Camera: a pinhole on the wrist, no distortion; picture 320 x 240 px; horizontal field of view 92.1 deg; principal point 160.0 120.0 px. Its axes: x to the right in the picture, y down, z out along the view. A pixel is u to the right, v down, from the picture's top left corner.
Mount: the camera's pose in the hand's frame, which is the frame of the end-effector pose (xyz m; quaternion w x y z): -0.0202 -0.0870 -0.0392 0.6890 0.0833 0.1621 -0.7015
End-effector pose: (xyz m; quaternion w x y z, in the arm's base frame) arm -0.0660 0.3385 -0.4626 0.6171 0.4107 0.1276 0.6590
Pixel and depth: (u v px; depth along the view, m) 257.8 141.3 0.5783
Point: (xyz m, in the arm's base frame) 0.6468 0.4423 -0.6150
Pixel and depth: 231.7 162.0 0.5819
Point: 0.6107 0.4899 -0.5061
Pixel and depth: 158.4 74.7 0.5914
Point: 0.4959 0.0969 -0.3672
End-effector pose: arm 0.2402 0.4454 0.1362 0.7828 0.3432 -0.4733 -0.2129
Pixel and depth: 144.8 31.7 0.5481
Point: -0.3539 0.2963 -0.0248
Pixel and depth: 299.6 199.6 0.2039
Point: 0.2153 0.1320 -0.0243
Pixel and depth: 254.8 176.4 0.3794
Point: 0.1103 -0.0204 -0.0272
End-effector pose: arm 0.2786 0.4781 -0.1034 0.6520 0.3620 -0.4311 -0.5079
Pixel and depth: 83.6 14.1 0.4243
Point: -0.1915 0.7047 -0.0165
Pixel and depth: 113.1 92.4 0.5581
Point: -0.2812 0.4853 -0.0202
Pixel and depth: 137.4 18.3 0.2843
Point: -0.0352 0.6071 -0.1740
